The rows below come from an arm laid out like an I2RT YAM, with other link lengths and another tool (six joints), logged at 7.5 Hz.
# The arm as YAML. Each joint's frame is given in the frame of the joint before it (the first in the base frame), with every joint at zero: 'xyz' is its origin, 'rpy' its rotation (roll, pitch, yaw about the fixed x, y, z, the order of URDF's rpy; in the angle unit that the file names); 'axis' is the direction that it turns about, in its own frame. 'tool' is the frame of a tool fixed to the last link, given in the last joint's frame.
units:
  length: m
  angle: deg
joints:
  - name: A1
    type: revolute
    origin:
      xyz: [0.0, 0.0, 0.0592]
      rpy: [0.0, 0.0, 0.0]
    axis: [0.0, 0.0, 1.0]
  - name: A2
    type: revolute
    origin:
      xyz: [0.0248, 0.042, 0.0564]
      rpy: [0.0, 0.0, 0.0]
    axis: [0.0, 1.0, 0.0]
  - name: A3
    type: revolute
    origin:
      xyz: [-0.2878, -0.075, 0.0]
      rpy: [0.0, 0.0, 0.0]
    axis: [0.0, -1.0, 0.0]
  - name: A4
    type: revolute
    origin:
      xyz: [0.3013, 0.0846, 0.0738]
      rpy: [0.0, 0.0, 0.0]
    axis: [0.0, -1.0, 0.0]
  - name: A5
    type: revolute
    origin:
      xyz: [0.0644, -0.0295, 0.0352]
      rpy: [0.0, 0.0, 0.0]
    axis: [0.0, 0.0, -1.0]
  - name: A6
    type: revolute
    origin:
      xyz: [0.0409, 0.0, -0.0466]
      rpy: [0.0, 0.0, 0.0]
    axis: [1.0, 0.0, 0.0]
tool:
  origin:
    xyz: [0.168, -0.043, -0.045]
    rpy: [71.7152, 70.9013, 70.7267]
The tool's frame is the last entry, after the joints.
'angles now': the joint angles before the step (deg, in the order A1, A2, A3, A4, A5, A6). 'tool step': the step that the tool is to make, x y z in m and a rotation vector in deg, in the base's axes. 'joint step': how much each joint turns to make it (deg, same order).
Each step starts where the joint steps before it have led.
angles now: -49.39, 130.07, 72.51, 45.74, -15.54, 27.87
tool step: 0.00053, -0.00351, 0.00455, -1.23, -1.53, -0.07
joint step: -0.26, 0.42, -0.33, 2.77, -0.26, 0.34
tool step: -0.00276, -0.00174, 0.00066, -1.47, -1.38, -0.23
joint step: -0.30, 0.54, -1.20, 3.79, -0.09, 0.10
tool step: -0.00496, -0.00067, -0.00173, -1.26, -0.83, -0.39
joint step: -0.31, 0.44, -1.43, 3.32, 0.10, -0.17
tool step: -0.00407, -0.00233, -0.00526, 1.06, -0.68, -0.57
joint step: -0.52, 0.60, -0.16, 0.72, -0.08, 1.24
